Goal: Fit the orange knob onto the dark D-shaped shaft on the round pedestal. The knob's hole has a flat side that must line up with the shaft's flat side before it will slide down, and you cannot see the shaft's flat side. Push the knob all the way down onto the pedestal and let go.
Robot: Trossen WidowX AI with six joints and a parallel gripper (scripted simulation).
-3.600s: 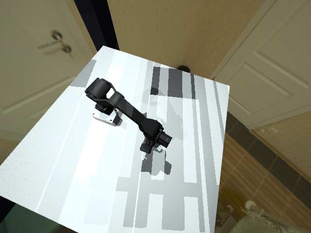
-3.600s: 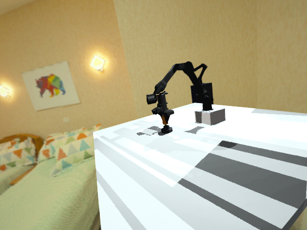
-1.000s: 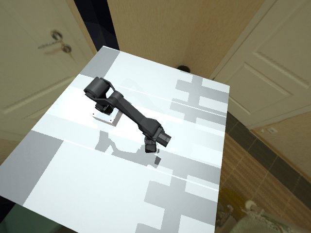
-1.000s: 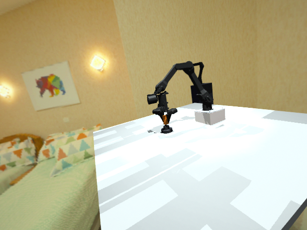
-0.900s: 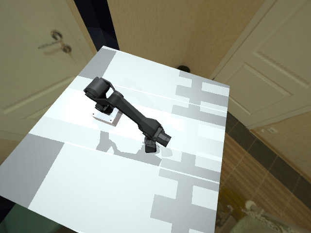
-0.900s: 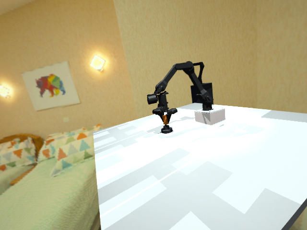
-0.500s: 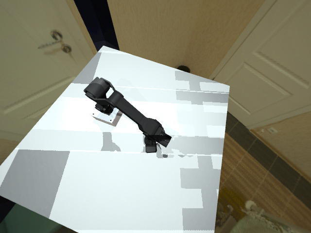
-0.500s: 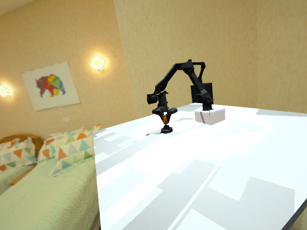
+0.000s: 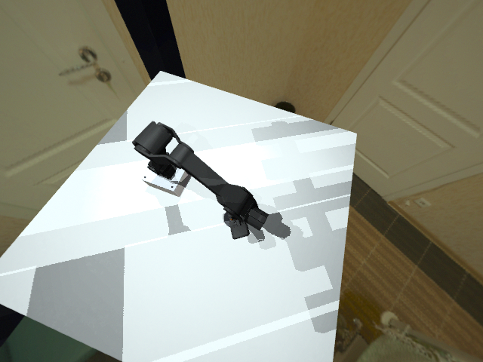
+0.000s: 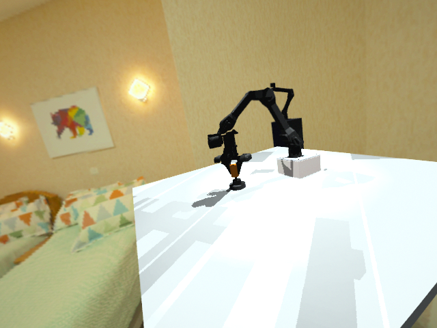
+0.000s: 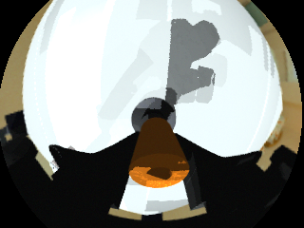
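My gripper tip is 2 cm below the orange knob. Also, from my gripper tip: dark round pedestal 4 cm below.
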